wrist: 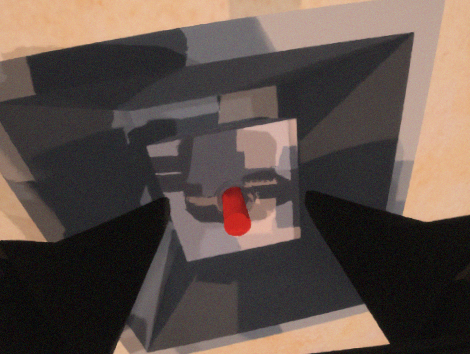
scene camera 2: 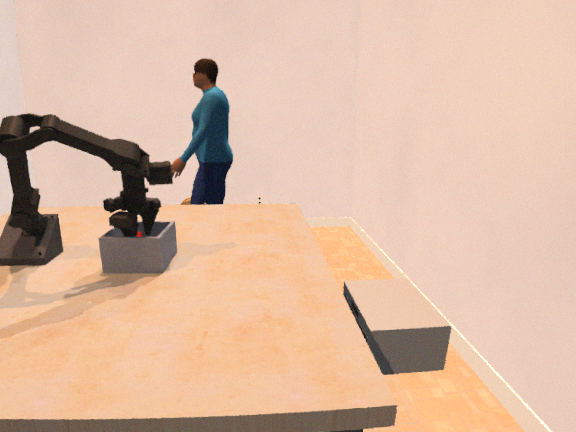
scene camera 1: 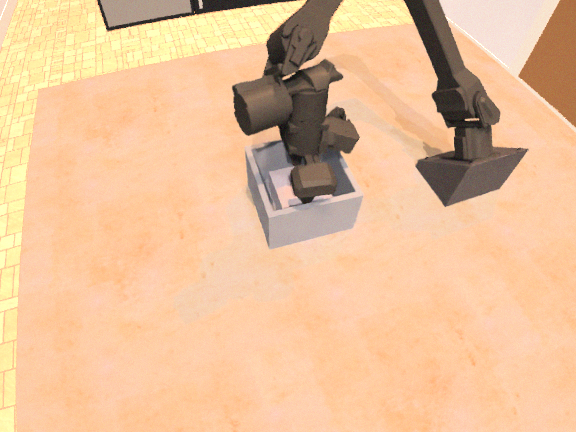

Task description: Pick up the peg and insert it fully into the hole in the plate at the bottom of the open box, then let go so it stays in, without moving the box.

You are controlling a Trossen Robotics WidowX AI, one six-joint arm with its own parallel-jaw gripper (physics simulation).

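Where they show: gripper, fingertip midpoint: (wrist: 238, 200); arm's base, origin of the base link: (scene camera 2: 35, 226) (scene camera 1: 475, 157).
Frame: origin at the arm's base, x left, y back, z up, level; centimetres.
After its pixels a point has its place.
The red peg (wrist: 236, 215) @(x -6.1, y -32.4, z -0.3 cm) (scene camera 2: 140, 234) @(x -6.6, y -33.4, z -0.7 cm) stands roughly upright at the round hole of the pale square plate (wrist: 207, 245) @(x -8.8, y -36.3, z -3.3 cm) (scene camera 1: 280, 181) @(x -7.8, y -36.1, z -3.3 cm). Its lower end is inside the hole's outline; how deep it sits I cannot tell. The plate lies at the bottom of the grey open box (scene camera 1: 315, 226) @(x 2.0, y -33.1, z -5.1 cm) (scene camera 2: 132, 256) @(x -14.0, y -33.2, z -4.3 cm) (wrist: 426, 50) @(x 1.8, y -26.9, z 0.7 cm), which stands upright on the table. My gripper (wrist: 238, 200) @(x -5.8, y -32.9, z -2.8 cm) (scene camera 2: 139, 233) @(x -5.8, y -32.9, z -2.8 cm) is open and points down into the box. Its fingers are on both sides of the peg, with a gap on each side, and hold nothing. The peg is hidden behind the gripper in scene camera 1.
The box walls surround the fingers. The arm's base (scene camera 1: 472, 175) @(x 3.5, y -3.2, z -0.3 cm) (scene camera 2: 30, 245) @(x -4.8, y -0.6, z -4.2 cm) stands on the table (scene camera 1: 200, 325) @(x 11.3, y -55.6, z -9.1 cm) (scene camera 2: 210, 350) @(x -48.7, y -57.5, z -9.1 cm) beside the box. A grey block-like unit (scene camera 2: 410, 310) is beyond the table edge, and a person (scene camera 2: 212, 125) in blue stands behind the table.
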